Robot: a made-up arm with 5 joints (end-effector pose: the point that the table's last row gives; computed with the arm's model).
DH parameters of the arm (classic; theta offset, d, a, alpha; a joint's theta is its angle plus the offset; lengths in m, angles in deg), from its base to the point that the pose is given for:
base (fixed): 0 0.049 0 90
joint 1: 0 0.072 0.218 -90
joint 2: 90 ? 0.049 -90
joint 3: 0 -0.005 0.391 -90
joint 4: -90 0.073 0.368 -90
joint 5: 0 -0.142 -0.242 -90
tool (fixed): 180 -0.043 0 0
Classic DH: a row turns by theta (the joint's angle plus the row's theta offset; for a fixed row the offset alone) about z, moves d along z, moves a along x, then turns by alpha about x.
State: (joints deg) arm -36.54 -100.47 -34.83 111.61 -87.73
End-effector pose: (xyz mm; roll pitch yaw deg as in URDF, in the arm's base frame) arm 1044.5 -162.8 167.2 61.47 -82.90 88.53
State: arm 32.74 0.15 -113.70 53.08 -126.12
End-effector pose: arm -541.3 -435.2 566.4 64.15 5.76 -110.82
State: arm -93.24 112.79 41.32 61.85 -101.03
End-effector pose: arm -126.4 -597.5 325.9 63.37 -40.01 -30.03
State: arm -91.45 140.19 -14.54 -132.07 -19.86
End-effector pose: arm 232.7 -283.1 254.5 -98.92 6.82 -59.68
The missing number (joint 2, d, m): 0.159
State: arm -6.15 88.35 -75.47 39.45 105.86
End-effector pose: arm -203.6 -510.4 724.8 130.33 -1.85 -169.46
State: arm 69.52 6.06 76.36 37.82 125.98
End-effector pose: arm 362.4 -169.0 -392.9 19.93 33.52 -63.56
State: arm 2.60 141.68 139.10 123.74 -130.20
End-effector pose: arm 440.5 437.9 -453.2 75.67 70.60 153.50
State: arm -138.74 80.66 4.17 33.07 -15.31
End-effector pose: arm 197.5 -183.2 110.7 136.12 39.96 111.01
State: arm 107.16 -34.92 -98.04 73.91 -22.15
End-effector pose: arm -628.2 26.8 -57.6 136.22 -19.91 -21.92
